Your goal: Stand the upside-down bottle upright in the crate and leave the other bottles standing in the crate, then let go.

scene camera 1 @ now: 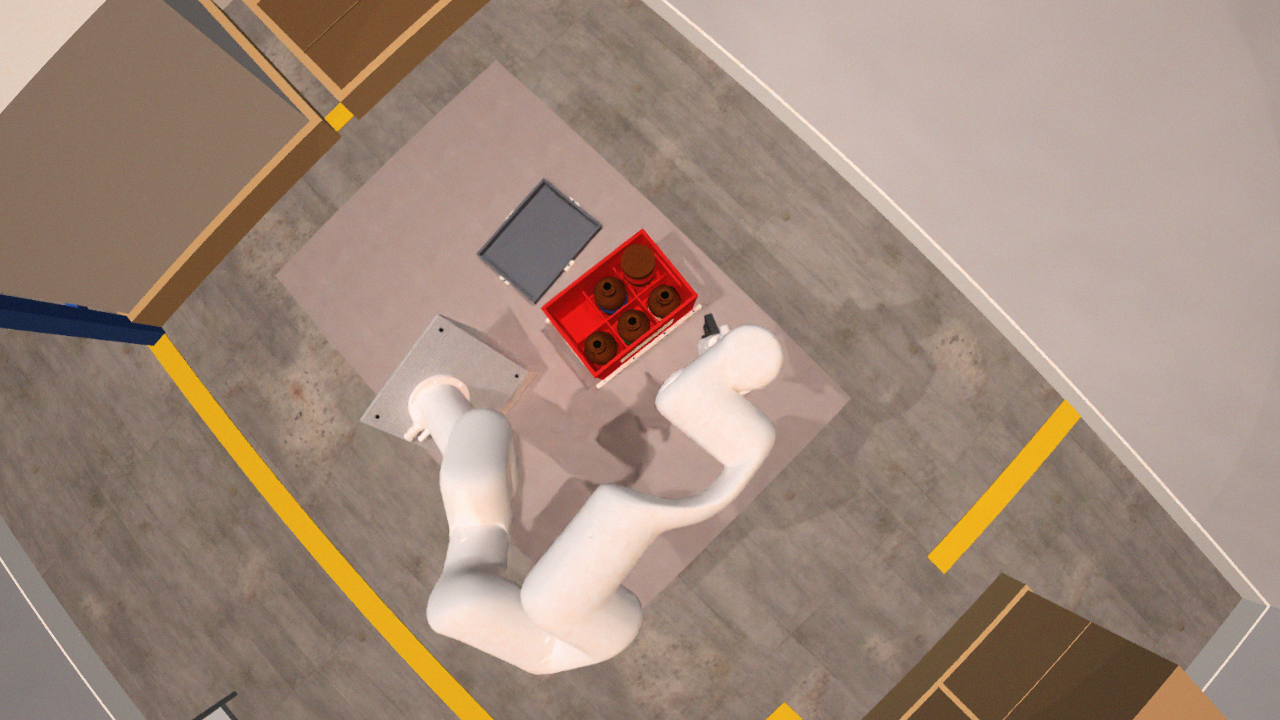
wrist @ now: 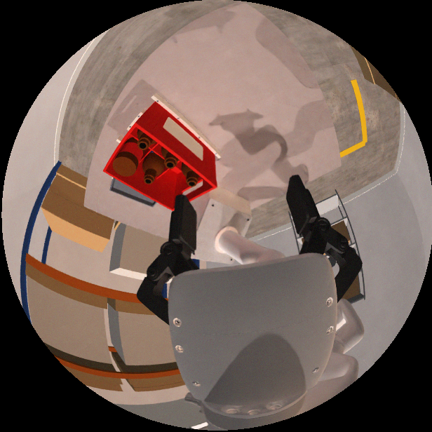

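Where they show: arm's base, origin of the base link: (scene camera 1: 439, 401).
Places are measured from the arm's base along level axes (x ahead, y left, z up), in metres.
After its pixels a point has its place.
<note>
The red crate (scene camera 1: 575, 315) {y -0.044, x 0.325, z -0.193 m} (wrist: 155, 120) stands upright on the mat. The upside-down bottle (scene camera 1: 638, 262) {y -0.101, x 0.496, z -0.039 m} (wrist: 125, 164) shows its round brown base facing up, in a corner compartment. Four brown bottles stand neck up in other compartments: one bottle (scene camera 1: 609, 293) {y -0.099, x 0.406, z -0.049 m} beside it in the same row, and a second bottle (scene camera 1: 664, 301) {y -0.198, x 0.471, z -0.042 m}, a third bottle (scene camera 1: 633, 325) {y -0.185, x 0.389, z -0.039 m} and a last bottle (scene camera 1: 599, 347) {y -0.163, x 0.307, z -0.039 m} along the other long side. The corner compartment at the far end of the upside-down bottle's row is empty. My gripper (scene camera 1: 710, 325) (wrist: 239, 193) is open and empty, outside the crate to its right in the scene view.
A grey tray (scene camera 1: 539, 240) {y 0.153, x 0.401, z -0.197 m} (wrist: 132, 192) lies beside the crate's long side. A metal base plate (scene camera 1: 438, 344) {y 0.061, x 0.097, z 0.059 m} (wrist: 211, 227) with a white arm part above it is at the crate's lower left in the scene view. Cardboard boxes and shelving stand around the mat (scene camera 1: 393, 223) {y 0.478, x 0.181, z -0.202 m}.
</note>
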